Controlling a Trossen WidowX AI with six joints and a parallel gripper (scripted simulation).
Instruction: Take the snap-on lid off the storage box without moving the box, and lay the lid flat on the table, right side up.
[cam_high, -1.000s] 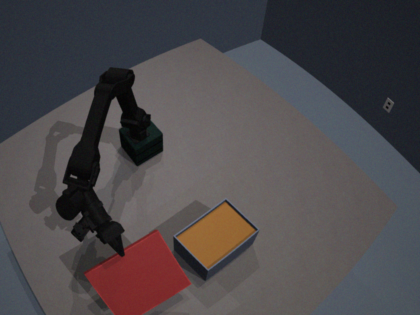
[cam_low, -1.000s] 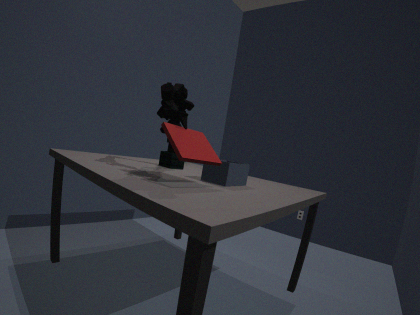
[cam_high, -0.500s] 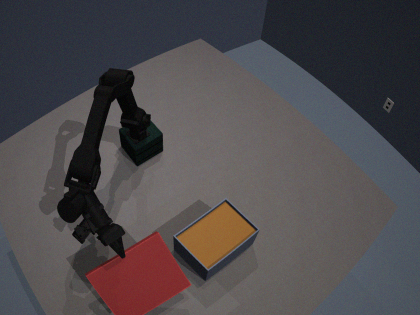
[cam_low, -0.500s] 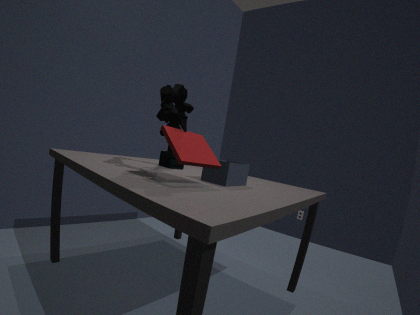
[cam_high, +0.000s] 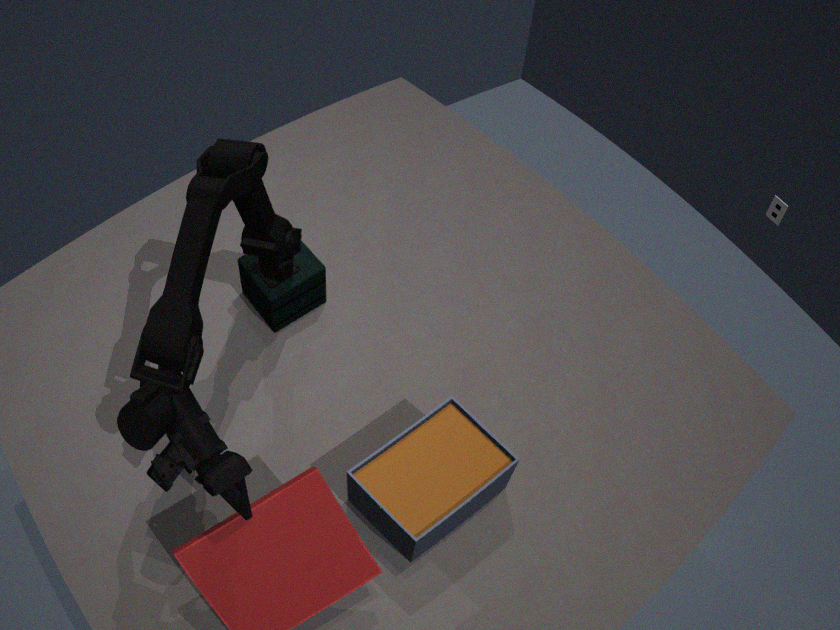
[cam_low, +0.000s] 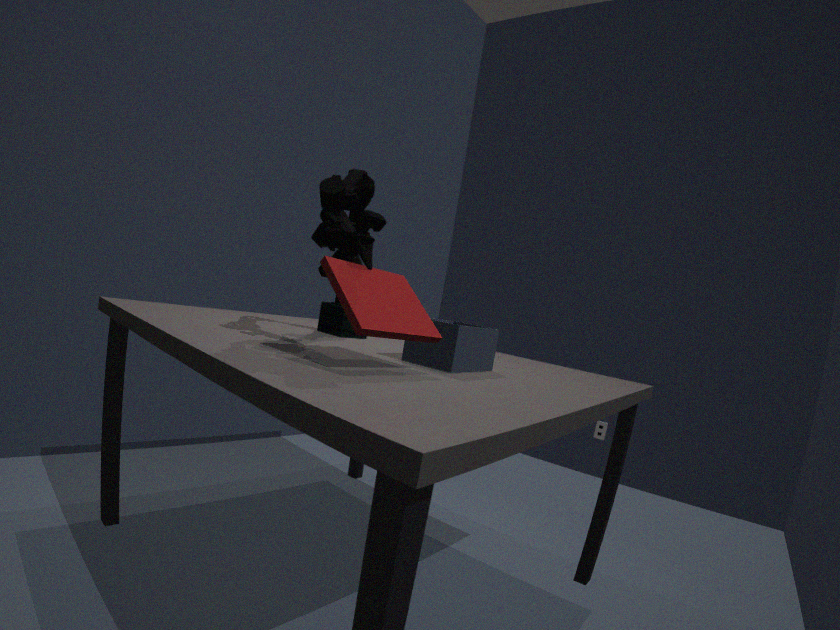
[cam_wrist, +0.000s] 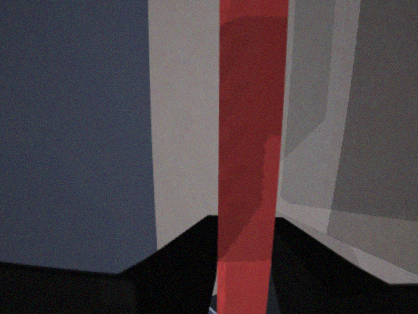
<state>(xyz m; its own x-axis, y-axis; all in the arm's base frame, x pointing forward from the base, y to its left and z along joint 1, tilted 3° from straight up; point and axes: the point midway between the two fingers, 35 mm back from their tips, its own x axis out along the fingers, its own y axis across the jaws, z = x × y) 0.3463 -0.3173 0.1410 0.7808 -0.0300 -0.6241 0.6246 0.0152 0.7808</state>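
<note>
My gripper tip is 60 mm short of the red lid, 10 mm to the left of it and 50 mm above it. Round my gripper tip: storage box 70 mm ahead, 270 mm to the left, 130 mm below.
</note>
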